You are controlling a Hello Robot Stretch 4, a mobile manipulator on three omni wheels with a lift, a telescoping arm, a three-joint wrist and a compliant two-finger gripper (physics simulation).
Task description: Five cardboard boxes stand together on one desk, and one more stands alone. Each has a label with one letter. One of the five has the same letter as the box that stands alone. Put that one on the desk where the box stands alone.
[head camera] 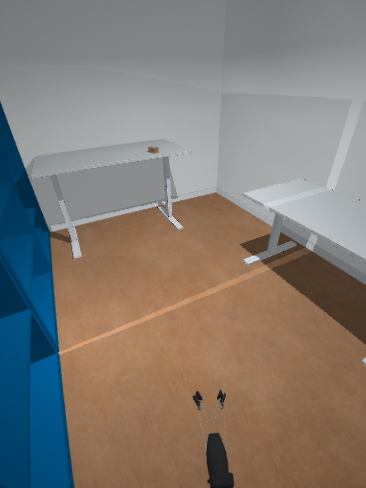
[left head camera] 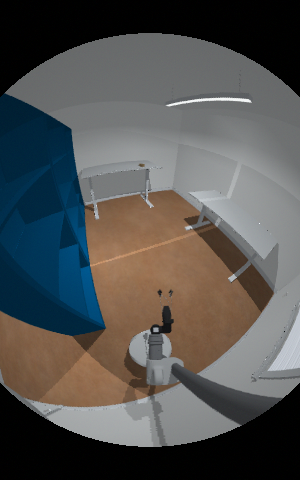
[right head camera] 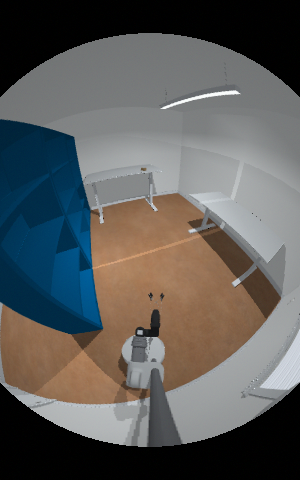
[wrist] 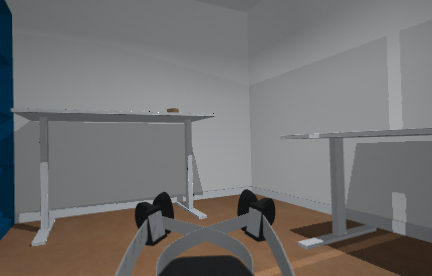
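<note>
One small cardboard box stands alone near the right end of the far white desk. Its label letter is too small to read. The group of five boxes does not show in these views. My gripper is open, with no thing between its fingertips. It hangs above the brown floor, well short of the far desk.
A second white desk stands along the right wall. A tall blue shelf unit rises close on the left. Brown floor lies between them.
</note>
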